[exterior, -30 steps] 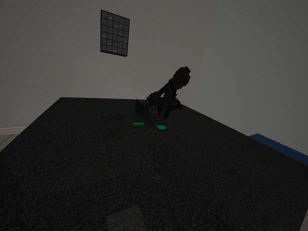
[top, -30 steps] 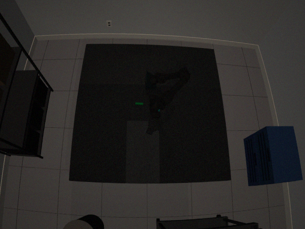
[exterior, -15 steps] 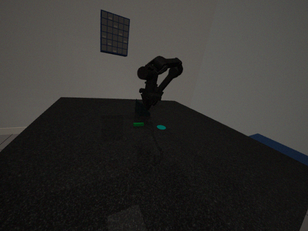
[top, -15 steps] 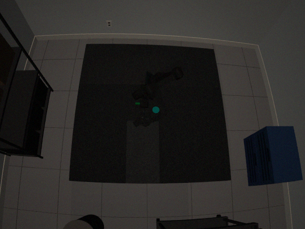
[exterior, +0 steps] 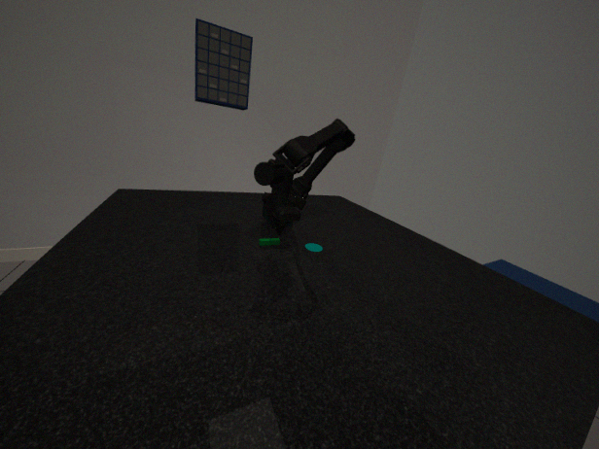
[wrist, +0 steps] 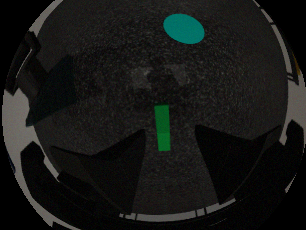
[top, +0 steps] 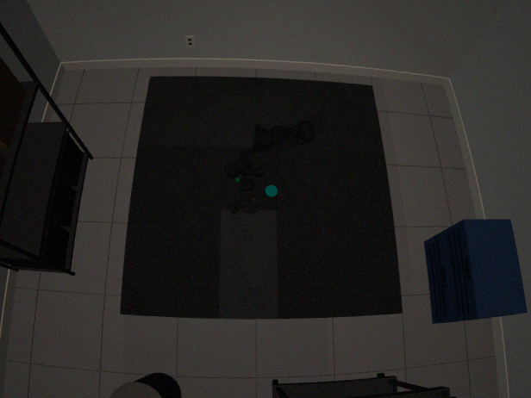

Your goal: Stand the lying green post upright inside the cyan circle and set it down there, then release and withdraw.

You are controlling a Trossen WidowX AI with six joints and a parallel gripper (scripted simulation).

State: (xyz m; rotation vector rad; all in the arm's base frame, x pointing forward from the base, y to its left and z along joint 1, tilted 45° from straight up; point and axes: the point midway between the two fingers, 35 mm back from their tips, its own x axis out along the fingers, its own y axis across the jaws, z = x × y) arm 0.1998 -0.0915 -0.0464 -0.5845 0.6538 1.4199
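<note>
The green post lies 1 cm behind my gripper tip, 1 cm to the right of it and 4 cm below it. Also, from my gripper tip: cyan circle: 5 cm ahead, 12 cm to the left, 5 cm below.
</note>
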